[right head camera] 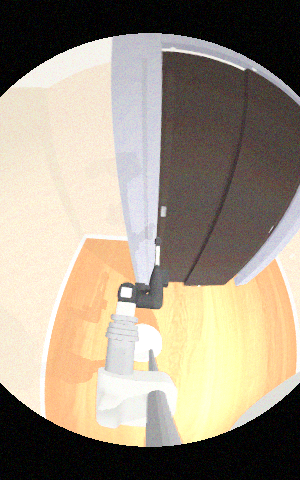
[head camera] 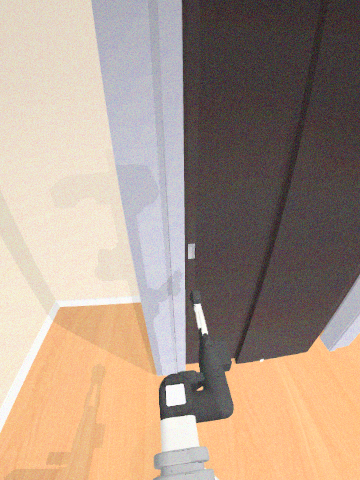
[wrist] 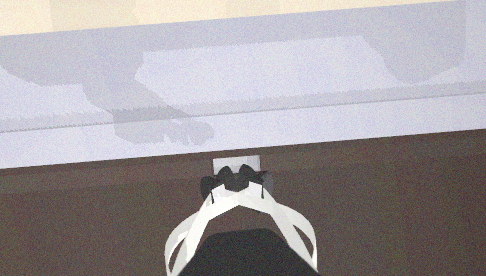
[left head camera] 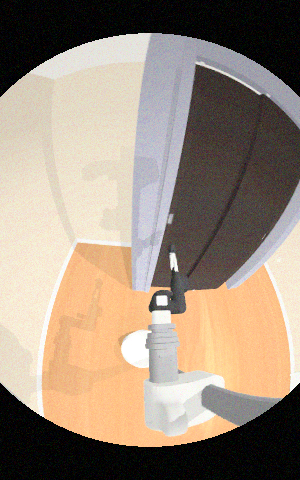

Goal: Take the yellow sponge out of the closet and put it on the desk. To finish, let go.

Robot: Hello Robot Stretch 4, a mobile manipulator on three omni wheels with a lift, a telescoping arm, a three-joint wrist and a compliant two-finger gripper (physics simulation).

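Where they show: gripper, between the fingertips: [right head camera: 157, 239] [head camera: 194, 293] [wrist: 236, 180] [left head camera: 170, 245]; robot's base, origin of its link: [right head camera: 141, 341] [left head camera: 141, 347].
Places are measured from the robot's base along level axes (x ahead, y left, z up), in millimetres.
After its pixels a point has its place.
Observation:
The closet's dark brown sliding doors [head camera: 245, 150] @(y -307, x 767, z 1451 mm) [left head camera: 215, 150] @(y -282, x 768, z 1526 mm) [right head camera: 200, 140] @(y -281, x 768, z 1501 mm) [wrist: 100, 220] @(y -207, x 770, z 773 mm) cover the opening beside the pale left post. A small light handle [head camera: 191, 251] @(y -125, x 785, z 1035 mm) [left head camera: 170, 218] @(y -129, x 784, z 1035 mm) [right head camera: 163, 211] @(y -128, x 784, z 1033 mm) [wrist: 236, 163] @(y -122, x 785, z 1039 mm) is set near the left door edge. My gripper [head camera: 196, 297] @(y -92, x 531, z 1043 mm) [left head camera: 172, 248] @(y -92, x 531, z 1043 mm) [right head camera: 158, 241] @(y -92, x 531, z 1043 mm) [wrist: 236, 180] @(y -92, x 531, z 1043 mm) is shut, with its fingertips close together and nothing seen between them. In the wrist view the tips overlap the handle's lower edge; whether they touch it I cannot tell. The yellow sponge and the desk do not show in these views.
The closet's pale left post [head camera: 135, 150] @(y 58, x 714, z 1467 mm) [left head camera: 150, 150] @(y 51, x 714, z 1458 mm) [right head camera: 127, 100] @(y 52, x 714, z 1680 mm) [wrist: 280, 65] @(y 44, x 714, z 1124 mm) stands close to the left of the gripper. A cream wall [head camera: 50, 150] @(y 682, x 1468, z 1434 mm) lies farther left. A round white object [left head camera: 136, 348] @(y 57, x 3, z 187 mm) [right head camera: 148, 342] @(y -74, x 8, z 186 mm) shows at the floor below the arm.

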